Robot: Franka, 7 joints.
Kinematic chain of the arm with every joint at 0, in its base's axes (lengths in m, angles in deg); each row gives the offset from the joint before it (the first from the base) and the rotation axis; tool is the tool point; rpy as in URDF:
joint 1: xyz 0 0 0.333 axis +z
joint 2: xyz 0 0 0 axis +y
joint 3: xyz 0 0 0.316 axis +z
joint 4: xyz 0.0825 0 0 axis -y
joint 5: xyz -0.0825 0 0.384 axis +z
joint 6: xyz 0 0 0 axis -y
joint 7: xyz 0.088 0 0 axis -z
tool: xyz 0 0 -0.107 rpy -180 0 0
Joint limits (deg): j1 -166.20..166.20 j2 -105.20..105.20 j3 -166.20..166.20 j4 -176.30..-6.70 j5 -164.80..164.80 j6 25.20..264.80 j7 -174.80..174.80
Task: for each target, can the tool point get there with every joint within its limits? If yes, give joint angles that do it. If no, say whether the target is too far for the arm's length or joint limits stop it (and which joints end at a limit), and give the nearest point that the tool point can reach.
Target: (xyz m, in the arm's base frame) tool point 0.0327 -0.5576 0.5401
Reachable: yes | joints -22.83 70.25 -92.46 -89.82 -42.61 66.91 129.64
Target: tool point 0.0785 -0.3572 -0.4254
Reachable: no: joint limits stop it (at a limit: joint 2) | nearest point 0.0764 -0.3478 -0.3558 | short by 0.070 m
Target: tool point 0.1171 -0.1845 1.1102
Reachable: yes | joints -47.83 5.63 -16.55 -33.26 -1.67 209.73 -122.02
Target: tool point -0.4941 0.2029 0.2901
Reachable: yes | joints 79.26 77.40 89.39 -119.04 135.67 178.63 -127.12
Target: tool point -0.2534 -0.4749 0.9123
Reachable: yes | joints -53.20 39.82 -108.51 -64.59 -52.58 124.39 65.15
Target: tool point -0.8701 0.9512 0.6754
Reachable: no: too far | nearest point -0.5596 0.6118 0.5532 | short by 0.476 m
